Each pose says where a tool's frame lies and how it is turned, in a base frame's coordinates. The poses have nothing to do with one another.
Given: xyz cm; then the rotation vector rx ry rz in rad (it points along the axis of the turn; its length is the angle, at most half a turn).
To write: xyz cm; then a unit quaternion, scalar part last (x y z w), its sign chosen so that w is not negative. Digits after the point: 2 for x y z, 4 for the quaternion.
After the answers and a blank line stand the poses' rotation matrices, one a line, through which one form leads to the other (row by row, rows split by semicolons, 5 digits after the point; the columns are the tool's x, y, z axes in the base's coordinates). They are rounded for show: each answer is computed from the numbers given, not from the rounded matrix.
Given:
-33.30 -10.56 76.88 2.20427 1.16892 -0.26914
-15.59 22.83 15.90 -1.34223 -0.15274 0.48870
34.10 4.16 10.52 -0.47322 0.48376 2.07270
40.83 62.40 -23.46 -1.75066 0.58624 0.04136
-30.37 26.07 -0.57 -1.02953 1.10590 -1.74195
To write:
-33.30 -10.56 76.88 0.8349 0.4427 -0.1019 0.3108
-15.59 22.83 15.90 -0.6149 -0.0700 0.2239 0.7529
34.10 4.16 10.52 -0.1924 0.1967 0.8429 0.4623
40.83 62.40 -23.46 -0.7561 0.2532 0.0179 0.6032
-30.37 26.07 -0.57 -0.4081 0.4383 -0.6904 0.4058

0.58720 0.80260 0.10500; 0.67587 -0.41478 -0.60923; -0.44541 0.42871 -0.78601
0.88997 -0.25108 -0.38068; 0.42317 0.14361 0.89460; -0.16994 -0.95725 0.23406
-0.49845 -0.85512 -0.14253; 0.70367 -0.49511 0.50961; -0.50635 0.15372 0.84852
0.87113 -0.40448 0.27844; -0.36138 -0.14416 0.92121; -0.33247 -0.90311 -0.27175
-0.33766 0.20259 0.91921; -0.91805 -0.28642 -0.27411; 0.20775 -0.93644 0.28271

